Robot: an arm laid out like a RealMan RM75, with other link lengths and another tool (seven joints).
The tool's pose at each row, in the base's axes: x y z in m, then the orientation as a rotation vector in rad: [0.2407, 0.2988, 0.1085, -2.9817, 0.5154, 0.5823]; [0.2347, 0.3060, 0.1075, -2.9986, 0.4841, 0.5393]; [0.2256, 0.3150, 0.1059, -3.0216, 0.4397, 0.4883]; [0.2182, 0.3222, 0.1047, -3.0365, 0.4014, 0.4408]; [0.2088, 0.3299, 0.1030, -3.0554, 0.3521, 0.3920]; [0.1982, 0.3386, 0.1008, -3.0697, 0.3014, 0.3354]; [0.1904, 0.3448, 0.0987, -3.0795, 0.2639, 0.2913]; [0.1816, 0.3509, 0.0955, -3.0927, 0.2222, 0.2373]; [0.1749, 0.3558, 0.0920, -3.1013, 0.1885, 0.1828]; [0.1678, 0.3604, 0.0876, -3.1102, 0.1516, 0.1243]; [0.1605, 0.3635, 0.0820, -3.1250, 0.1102, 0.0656]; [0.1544, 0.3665, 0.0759, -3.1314, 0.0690, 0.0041]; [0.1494, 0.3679, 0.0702, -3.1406, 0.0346, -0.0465]
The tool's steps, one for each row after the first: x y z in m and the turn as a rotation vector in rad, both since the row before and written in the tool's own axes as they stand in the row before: [-0.0071, -0.0048, 0.0039, -0.0028, 0.0290, -0.0216]; [-0.0102, -0.0057, 0.0055, -0.0072, 0.0350, -0.0299]; [-0.0083, -0.0048, 0.0040, -0.0019, 0.0312, -0.0260]; [-0.0101, -0.0050, 0.0048, -0.0066, 0.0326, -0.0327]; [-0.0113, -0.0060, 0.0053, -0.0023, 0.0367, -0.0337]; [-0.0082, -0.0045, 0.0041, -0.0018, 0.0285, -0.0249]; [-0.0089, -0.0044, 0.0051, -0.0049, 0.0352, -0.0275]; [-0.0067, -0.0038, 0.0047, -0.0019, 0.0351, -0.0223]; [-0.0070, -0.0036, 0.0054, -0.0031, 0.0376, -0.0243]; [-0.0071, -0.0022, 0.0062, -0.0105, 0.0380, -0.0269]; [-0.0060, -0.0025, 0.0064, -0.0037, 0.0393, -0.0266]; [-0.0050, -0.0011, 0.0057, -0.0083, 0.0323, -0.0222]
